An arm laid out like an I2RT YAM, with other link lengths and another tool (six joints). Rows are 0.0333 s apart.
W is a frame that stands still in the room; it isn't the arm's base.
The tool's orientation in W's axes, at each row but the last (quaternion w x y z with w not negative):
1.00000, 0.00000, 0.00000, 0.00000
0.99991, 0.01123, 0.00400, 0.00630
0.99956, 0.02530, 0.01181, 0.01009
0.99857, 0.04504, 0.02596, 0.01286
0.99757, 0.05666, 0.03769, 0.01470
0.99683, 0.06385, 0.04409, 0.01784
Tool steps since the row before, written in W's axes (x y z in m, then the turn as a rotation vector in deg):
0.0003, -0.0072, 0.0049, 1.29, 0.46, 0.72
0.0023, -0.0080, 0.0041, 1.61, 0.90, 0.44
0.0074, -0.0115, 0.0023, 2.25, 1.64, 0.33
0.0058, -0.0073, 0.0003, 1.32, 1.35, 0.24
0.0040, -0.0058, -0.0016, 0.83, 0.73, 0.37
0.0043, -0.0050, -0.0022, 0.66, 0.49, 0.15
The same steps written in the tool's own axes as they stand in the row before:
0.0003, -0.0072, 0.0049, 1.29, 0.46, 0.72
0.0022, -0.0079, 0.0043, 1.62, 0.89, 0.43
0.0071, -0.0115, 0.0031, 2.28, 1.61, 0.30
0.0056, -0.0074, 0.0013, 1.34, 1.34, 0.19
0.0039, -0.0060, -0.0006, 0.82, 0.75, 0.35
0.0043, -0.0054, -0.0012, 0.66, 0.49, 0.15

